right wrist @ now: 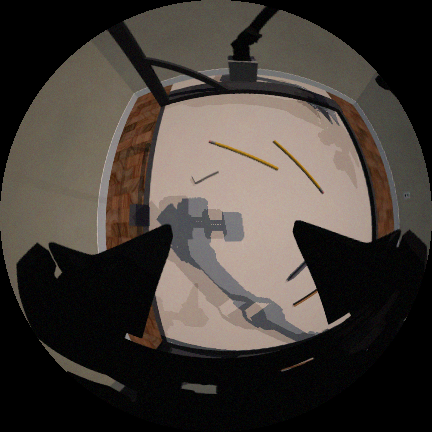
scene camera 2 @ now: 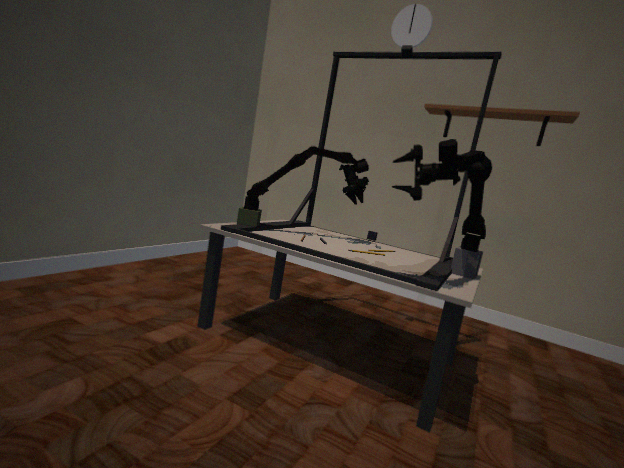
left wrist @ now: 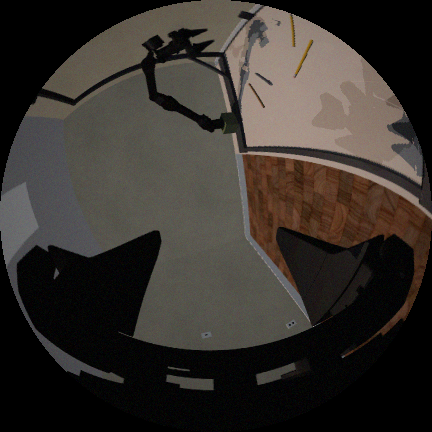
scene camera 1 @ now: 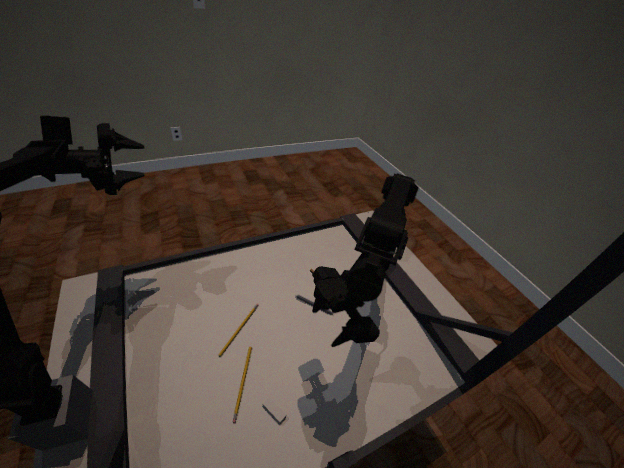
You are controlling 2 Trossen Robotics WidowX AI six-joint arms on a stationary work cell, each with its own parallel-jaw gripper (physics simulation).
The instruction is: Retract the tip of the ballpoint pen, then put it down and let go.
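Places are measured from the left arm's base along level axes (x ahead, y left, z up), in millimetres.
Pixels of known places: left gripper, fingertip midpoint: (scene camera 2: pixel 392 174) (left wrist: pixel 219 235) (scene camera 1: pixel 144 161); right gripper, fingertip midpoint: (right wrist: pixel 234 228) (scene camera 2: pixel 359 203) (left wrist: pixel 210 34) (scene camera 1: pixel 322 328); left arm's base, origin of the base link: (right wrist: pixel 241 58) (scene camera 2: pixel 469 249) (scene camera 1: pixel 42 404); right arm's base, origin of the base link: (scene camera 2: pixel 250 208) (left wrist: pixel 221 123).
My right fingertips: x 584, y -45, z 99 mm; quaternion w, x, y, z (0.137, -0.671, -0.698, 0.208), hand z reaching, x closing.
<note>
Ahead of a thing's pixels: the offset from my right fingertips to its middle. Level surfaces: height alone.
The ballpoint pen, a dark grey-blue stick @[210 mm down, 77 mm ahead, 183 mm left] (scene camera 1: pixel 303 300) (scene camera 2: pixel 323 240) (left wrist: pixel 264 79) (right wrist: pixel 296 272), lies flat on the white table top @[215 mm down] (scene camera 1: pixel 191 403). It is partly hidden by the right gripper in scene camera 1 and by a finger in the right wrist view. Its tip is too small to make out. My right gripper (scene camera 1: pixel 325 326) (scene camera 2: pixel 358 202) (left wrist: pixel 210 34) (right wrist: pixel 234 228) is open and empty, pointing down high above the table, with the pen off to one side. My left gripper (scene camera 1: pixel 143 160) (scene camera 2: pixel 393 174) (left wrist: pixel 219 235) is open and empty, raised and level, far from the pen.
Two yellow pencils @[211 mm down, 162 mm back, 171 mm left] (scene camera 1: pixel 238 329) @[211 mm down, 184 mm back, 19 mm left] (scene camera 1: pixel 242 383) (right wrist: pixel 243 155) (right wrist: pixel 299 167) and a grey L-shaped key @[208 mm down, 126 mm back, 71 mm right] (scene camera 1: pixel 273 415) (right wrist: pixel 206 178) lie on the table. An orange-brown stick @[211 mm down, 158 mm ahead, 247 mm left] (scene camera 2: pixel 303 237) (left wrist: pixel 257 95) (right wrist: pixel 305 298) lies near the pen. A dark frame (scene camera 2: pixel 327 110) rises at the table's far side.
</note>
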